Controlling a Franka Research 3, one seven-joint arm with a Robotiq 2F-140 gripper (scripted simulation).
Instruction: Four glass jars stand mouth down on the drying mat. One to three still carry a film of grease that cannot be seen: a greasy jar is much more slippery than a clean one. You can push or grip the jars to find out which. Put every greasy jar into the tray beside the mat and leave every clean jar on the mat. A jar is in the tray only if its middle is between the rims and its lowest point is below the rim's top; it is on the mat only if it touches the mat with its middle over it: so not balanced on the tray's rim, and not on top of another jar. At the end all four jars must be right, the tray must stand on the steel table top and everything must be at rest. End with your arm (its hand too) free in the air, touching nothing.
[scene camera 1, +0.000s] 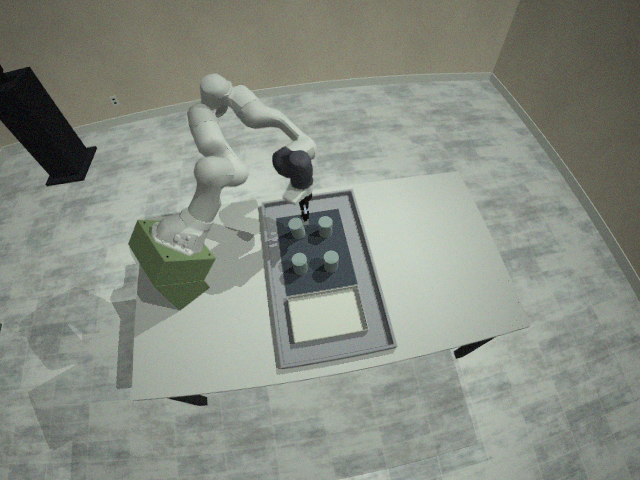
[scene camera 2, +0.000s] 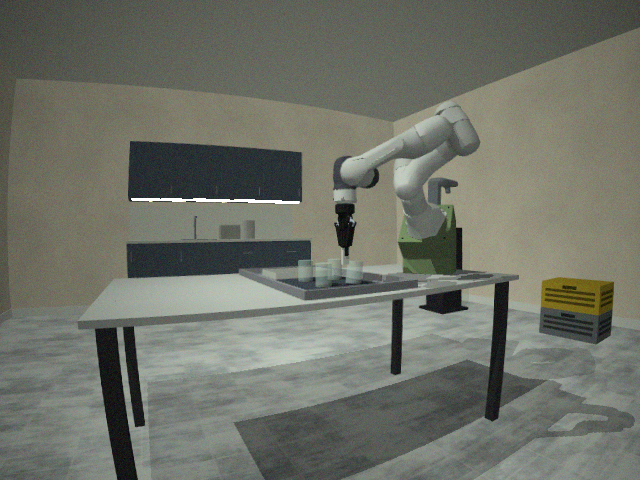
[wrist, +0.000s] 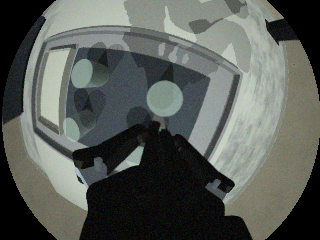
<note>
I see my gripper (scene camera 2: 345, 264), a glass jar (wrist: 164, 98), a white tray (scene camera 1: 333, 313), a glass jar (wrist: 86, 73), a glass jar (wrist: 76, 126) and a dark drying mat (scene camera 1: 314, 246).
The white tray shows as well in the wrist view (wrist: 54, 71). My gripper also shows in the wrist view (wrist: 156, 121). The dark drying mat shows as well in the wrist view (wrist: 121, 102).
</note>
